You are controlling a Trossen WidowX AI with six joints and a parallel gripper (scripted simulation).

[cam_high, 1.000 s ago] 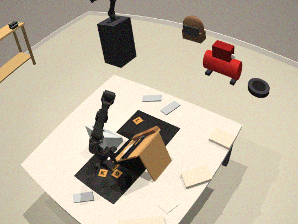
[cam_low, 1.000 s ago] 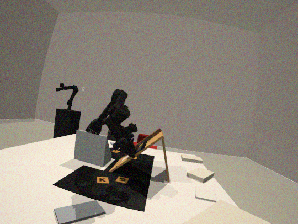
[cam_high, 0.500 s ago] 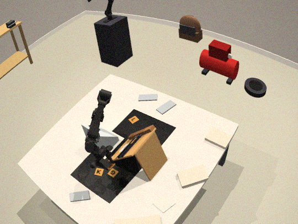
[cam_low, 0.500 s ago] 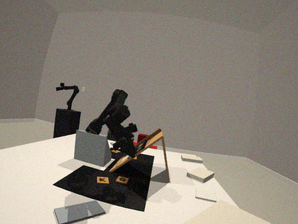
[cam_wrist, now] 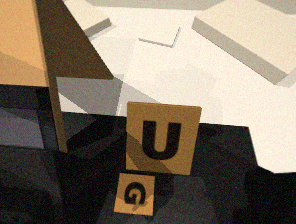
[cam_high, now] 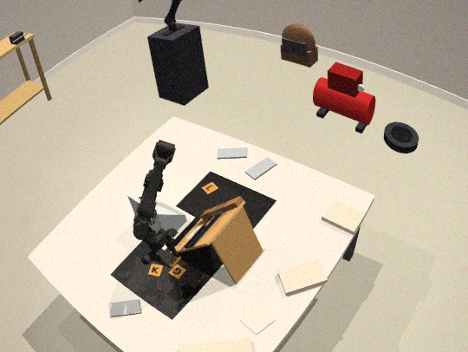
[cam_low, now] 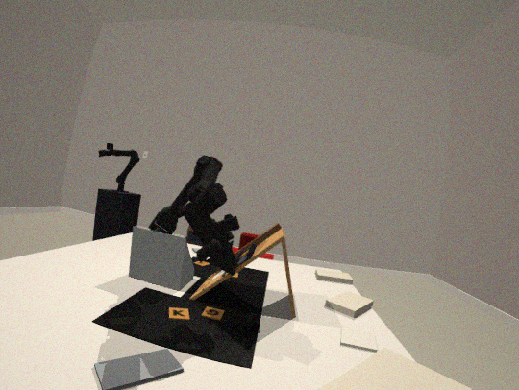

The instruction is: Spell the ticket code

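The 7 tile lies 250 mm to the left of my gripper tip and 10 mm behind it. Round my gripper tip: k tile (150 mm below, 130 mm behind, 30 mm to the right); then u tile (right at my gripper tip); then g tile (150 mm below, 50 mm behind, 30 mm to the left).
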